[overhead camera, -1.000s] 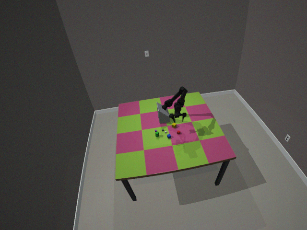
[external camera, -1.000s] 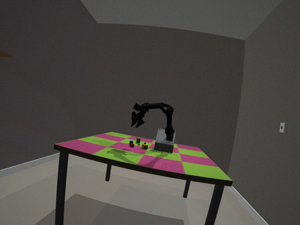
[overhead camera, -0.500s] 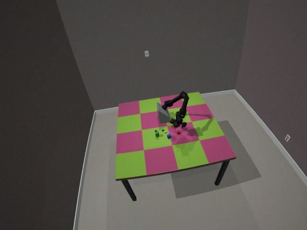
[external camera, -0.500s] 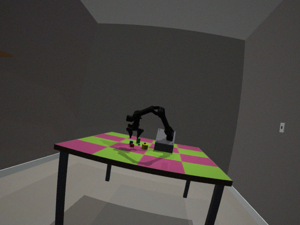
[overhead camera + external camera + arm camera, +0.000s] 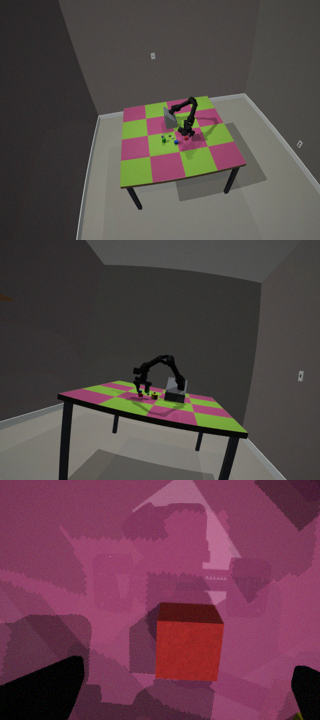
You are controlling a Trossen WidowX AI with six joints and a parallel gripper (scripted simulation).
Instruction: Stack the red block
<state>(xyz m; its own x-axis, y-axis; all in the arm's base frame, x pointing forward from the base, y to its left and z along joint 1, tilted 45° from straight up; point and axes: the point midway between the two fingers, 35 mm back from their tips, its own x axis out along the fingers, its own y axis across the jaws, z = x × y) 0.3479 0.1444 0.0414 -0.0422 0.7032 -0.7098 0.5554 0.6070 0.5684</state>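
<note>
Right now my gripper tip is 3 cm above the red block. Also, from my gripper tip: yellow block (12 cm behind, 4 cm to the right, 2 cm below); white block (4 cm behind, 15 cm to the right, 4 cm below); blue block (4 cm ahead, 12 cm to the right, 3 cm below).
</note>
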